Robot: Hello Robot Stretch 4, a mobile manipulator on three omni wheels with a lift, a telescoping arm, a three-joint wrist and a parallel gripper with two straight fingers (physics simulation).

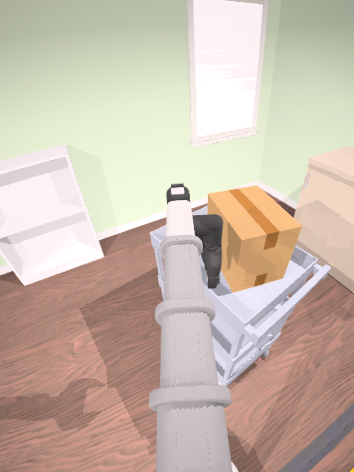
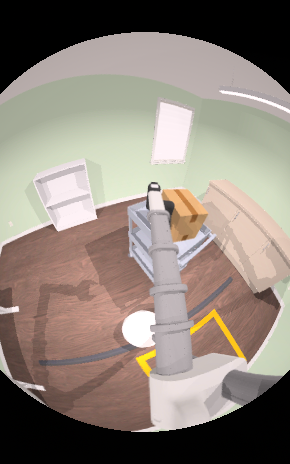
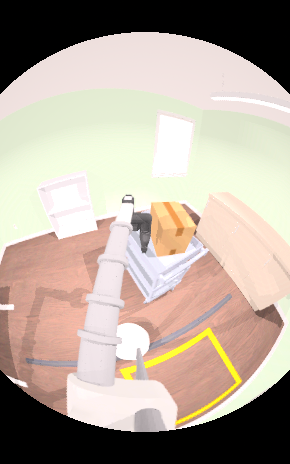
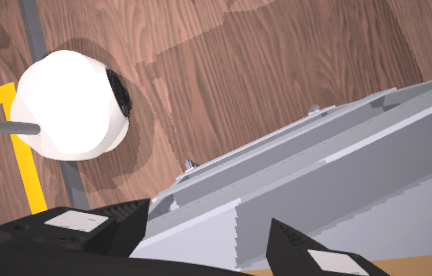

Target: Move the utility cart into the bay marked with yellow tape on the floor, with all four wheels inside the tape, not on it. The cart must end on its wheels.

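Pixels of known places: gripper, fingertip midpoint: [image 1: 209, 278] [image 3: 143, 247] [image 4: 208, 227]; robot's base, link origin: [image 2: 141, 327] [image 3: 128, 340].
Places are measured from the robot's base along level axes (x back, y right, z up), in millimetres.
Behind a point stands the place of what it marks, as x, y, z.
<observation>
The grey utility cart [image 1: 250, 300] {-595, 251, 766} [image 2: 141, 237] {-932, -3, 444} [image 3: 165, 265] {-562, 253, 766} [image 4: 300, 190] {-700, 76, 766} stands upright near the window wall, its handle on the right. A brown cardboard box [image 1: 260, 250] {-654, 270, 975} [image 2: 187, 215] {-651, 247, 1038} [image 3: 170, 227] {-655, 239, 1044} [image 4: 400, 265] {-834, 147, 784} is on its top tray. My gripper [image 1: 213, 286] {-592, 87, 920} [image 3: 144, 250] {-592, 87, 920} [image 4: 208, 227] {-592, 87, 920} is open, over the top tray's near left side, left of the box. Contact with the cart cannot be told. The arm hides part of the cart. The yellow tape bay [image 2: 230, 335] {373, 1174, -25} [image 3: 224, 356] {386, 1162, -27} [image 4: 31, 175] {225, 326, -27} lies apart from the cart, nearer the robot; the arm and mast hide part of it.
My white round base [image 2: 137, 328] {-5, -50, 187} [image 3: 132, 341] {-3, 44, 187} [image 4: 65, 105] {-22, -3, 187} is beside the bay. A dark strip [image 2: 212, 297] {-266, 969, -22} [image 3: 200, 320] {-210, 850, -20} crosses the floor between cart and bay. A beige cabinet [image 1: 325, 215] {-1468, 1145, 499} [image 2: 240, 230] {-974, 1385, 566} stands right of the cart, a white shelf unit [image 1: 45, 225] {-1781, -1278, 365} [image 2: 91, 200] {-1715, -801, 374} left.
</observation>
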